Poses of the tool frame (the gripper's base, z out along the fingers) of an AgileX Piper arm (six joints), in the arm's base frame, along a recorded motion.
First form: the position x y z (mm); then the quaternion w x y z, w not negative.
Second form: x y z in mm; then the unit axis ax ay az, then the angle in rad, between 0 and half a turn. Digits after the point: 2 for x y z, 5 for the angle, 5 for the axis.
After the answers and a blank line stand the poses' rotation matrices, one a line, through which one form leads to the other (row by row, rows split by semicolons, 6 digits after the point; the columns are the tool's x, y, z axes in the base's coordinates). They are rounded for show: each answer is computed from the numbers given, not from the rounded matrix.
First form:
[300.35 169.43 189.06 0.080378 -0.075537 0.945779 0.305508]
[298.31 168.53 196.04 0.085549 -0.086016 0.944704 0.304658]
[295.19 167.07 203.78 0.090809 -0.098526 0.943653 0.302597]
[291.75 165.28 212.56 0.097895 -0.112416 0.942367 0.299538]
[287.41 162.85 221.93 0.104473 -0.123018 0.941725 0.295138]
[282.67 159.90 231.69 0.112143 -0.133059 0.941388 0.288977]
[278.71 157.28 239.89 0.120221 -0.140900 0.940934 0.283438]
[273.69 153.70 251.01 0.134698 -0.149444 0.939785 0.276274]
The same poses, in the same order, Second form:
[300.35 169.43 189.06 -0.07578 0.94885 0.30650 2.98066]
[298.31 168.53 196.04 -0.08633 0.94818 0.30578 2.97029]
[295.19 167.07 203.78 -0.09893 0.94757 0.30385 2.95972]
[291.75 165.28 212.56 -0.11296 0.94692 0.30098 2.94549]
[287.41 162.85 221.93 -0.12369 0.94691 0.29676 2.93226]
[282.67 159.90 231.69 -0.13390 0.94736 0.29081 2.91683]
[278.71 157.28 239.89 -0.14193 0.94781 0.28551 2.90057]
[273.69 153.70 251.01 -0.15082 0.94843 0.27881 2.87138]

-0.975667 -0.191995 0.105885; -0.093770 0.801918 0.590029; -0.198194 0.565743 -0.800408
-0.970565 -0.214646 0.109226; -0.110393 0.799569 0.590341; -0.214048 0.560906 -0.799730
-0.964093 -0.240906 0.111757; -0.130992 0.797455 0.588987; -0.231012 0.553199 -0.800377
-0.955558 -0.270521 0.117160; -0.153228 0.795279 0.586560; -0.251852 0.542540 -0.801387
-0.947904 -0.293366 0.124155; -0.170030 0.795520 0.581582; -0.269384 0.530173 -0.803958
-0.939438 -0.315334 0.134238; -0.185707 0.797575 0.573922; -0.288042 0.514236 -0.807832
-0.931388 -0.333306 0.146367; -0.197005 0.799620 0.567271; -0.306113 0.499515 -0.810420
-0.919046 -0.355317 0.170599; -0.206463 0.802678 0.559536; -0.335749 0.479017 -0.811058

